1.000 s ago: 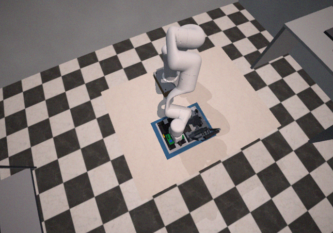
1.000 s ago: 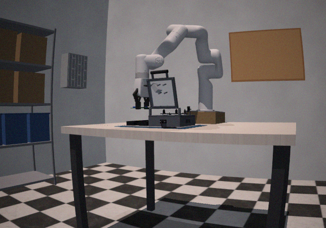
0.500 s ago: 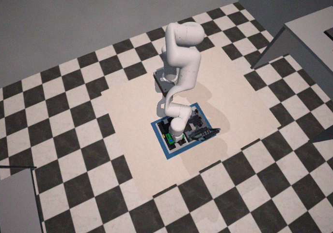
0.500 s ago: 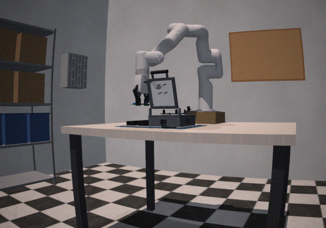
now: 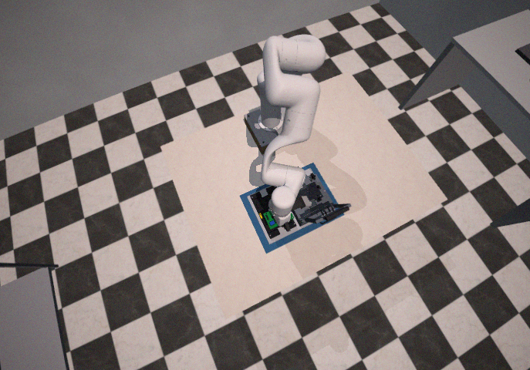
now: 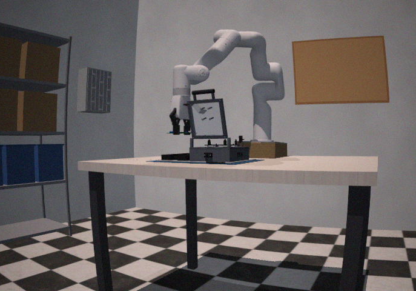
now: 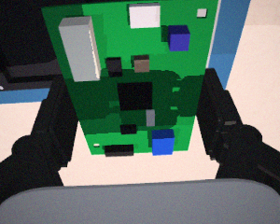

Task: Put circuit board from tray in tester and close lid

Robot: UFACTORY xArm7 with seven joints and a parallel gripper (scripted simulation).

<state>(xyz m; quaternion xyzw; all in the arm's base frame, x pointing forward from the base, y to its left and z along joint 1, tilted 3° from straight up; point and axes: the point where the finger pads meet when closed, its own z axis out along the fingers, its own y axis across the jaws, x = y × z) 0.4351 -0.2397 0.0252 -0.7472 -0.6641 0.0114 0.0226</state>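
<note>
Now: the latch hook 24 cm to the left of my hand, 7 cm behind it and 4 cm below it. Also, from my hand: tester lid (16 cm to the left, 10 cm ahead, 6 cm above); then green circuit board (right at my hand).
</note>
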